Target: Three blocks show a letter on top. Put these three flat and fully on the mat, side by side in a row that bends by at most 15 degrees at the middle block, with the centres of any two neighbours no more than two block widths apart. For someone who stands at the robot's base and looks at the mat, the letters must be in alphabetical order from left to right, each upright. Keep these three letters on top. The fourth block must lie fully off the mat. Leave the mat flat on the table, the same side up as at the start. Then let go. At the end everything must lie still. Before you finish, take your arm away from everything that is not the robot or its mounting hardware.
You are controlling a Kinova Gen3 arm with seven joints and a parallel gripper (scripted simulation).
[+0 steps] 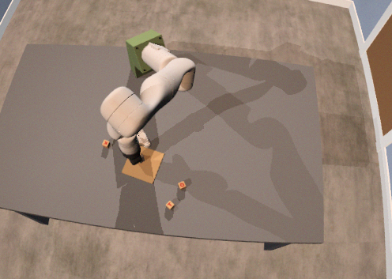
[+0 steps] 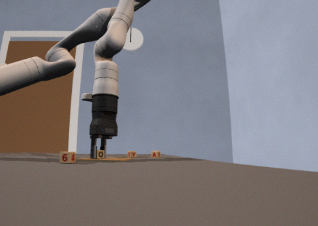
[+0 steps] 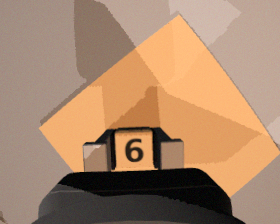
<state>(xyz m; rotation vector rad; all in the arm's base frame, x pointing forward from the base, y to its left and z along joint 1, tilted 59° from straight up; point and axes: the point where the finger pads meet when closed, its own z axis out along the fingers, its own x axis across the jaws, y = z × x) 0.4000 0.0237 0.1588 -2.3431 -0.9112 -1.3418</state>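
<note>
Now: hand 10 mm short of the orange mat, 20 mm to the right of it and 20 mm above it.
</note>
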